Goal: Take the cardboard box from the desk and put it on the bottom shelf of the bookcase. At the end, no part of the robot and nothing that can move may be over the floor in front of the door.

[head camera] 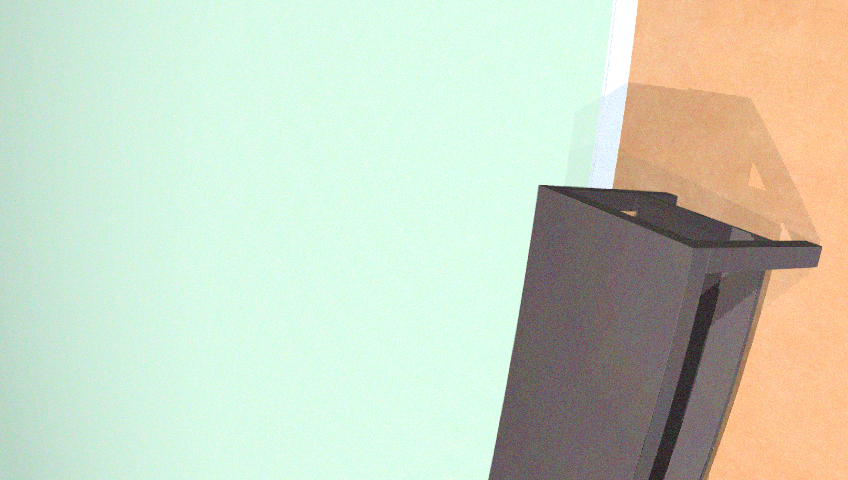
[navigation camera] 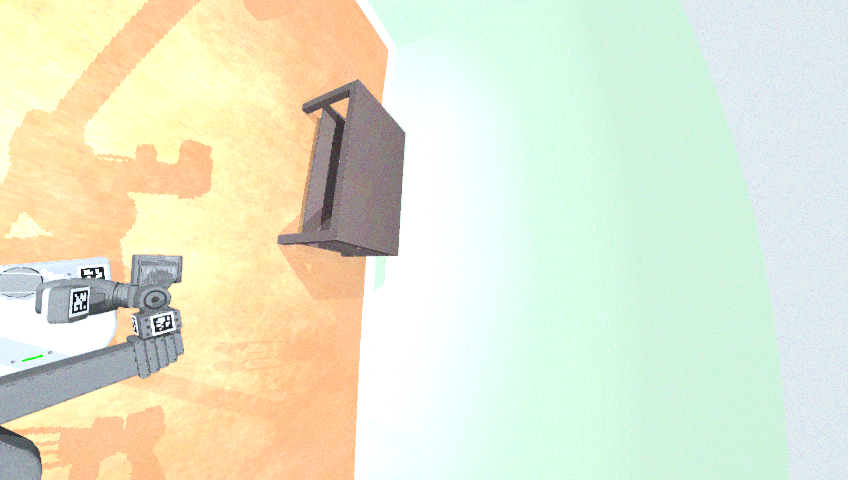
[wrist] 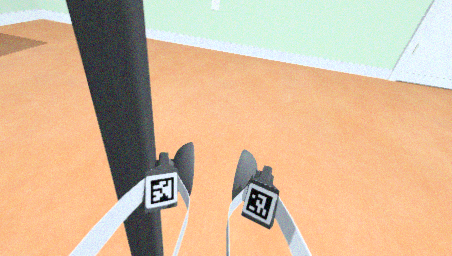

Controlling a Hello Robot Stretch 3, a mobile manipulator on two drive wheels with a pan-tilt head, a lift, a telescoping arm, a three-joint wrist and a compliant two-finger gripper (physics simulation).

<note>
In view: my gripper [wrist: 216,163] and a dark piece of furniture [head camera: 631,330].
The dark piece of furniture also shows in the navigation camera view [navigation camera: 353,206].
</note>
